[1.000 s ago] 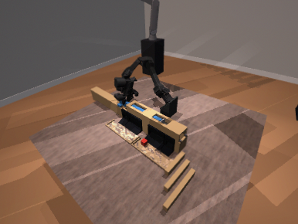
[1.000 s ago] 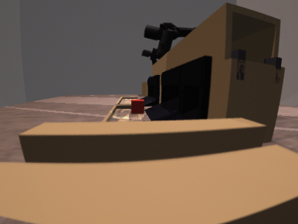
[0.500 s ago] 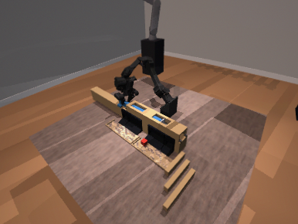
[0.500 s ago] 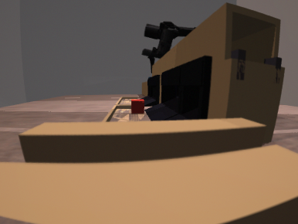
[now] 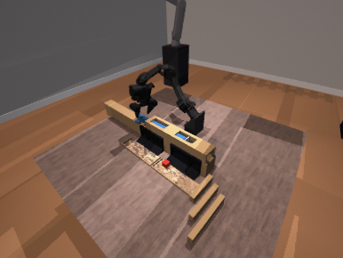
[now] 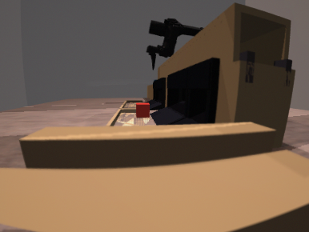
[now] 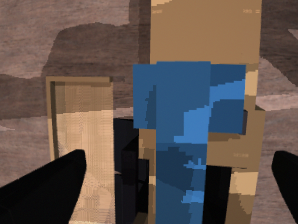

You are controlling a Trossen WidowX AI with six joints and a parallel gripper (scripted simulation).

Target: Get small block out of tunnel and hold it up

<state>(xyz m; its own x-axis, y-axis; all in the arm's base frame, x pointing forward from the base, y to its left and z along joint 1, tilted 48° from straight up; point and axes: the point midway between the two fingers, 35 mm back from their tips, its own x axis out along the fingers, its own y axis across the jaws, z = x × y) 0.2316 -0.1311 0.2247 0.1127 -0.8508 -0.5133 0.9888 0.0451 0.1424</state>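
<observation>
Now: the tan covered tunnel 2 cm ahead of my gripper tip, 5 cm to the left of it and 8 cm below it. Also, from my gripper tip: red block 14 cm ahead, 30 cm to the left, 13 cm below.
</observation>
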